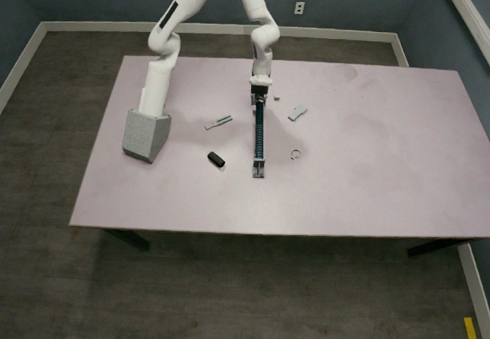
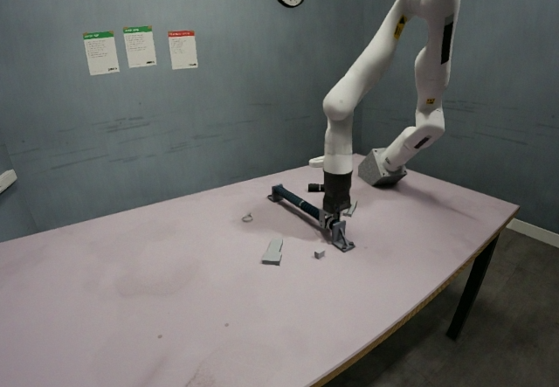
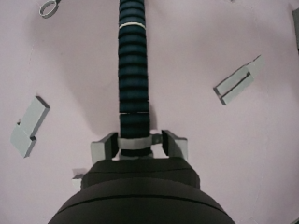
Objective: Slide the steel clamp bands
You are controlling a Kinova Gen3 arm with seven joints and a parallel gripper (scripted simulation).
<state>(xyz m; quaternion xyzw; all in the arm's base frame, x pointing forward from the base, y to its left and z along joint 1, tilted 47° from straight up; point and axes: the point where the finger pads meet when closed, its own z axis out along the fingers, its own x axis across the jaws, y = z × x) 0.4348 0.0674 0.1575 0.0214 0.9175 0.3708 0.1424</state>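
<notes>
Now: hand 90 mm short of the grey block, 70 mm to the right of it and 40 mm above it.
</notes>
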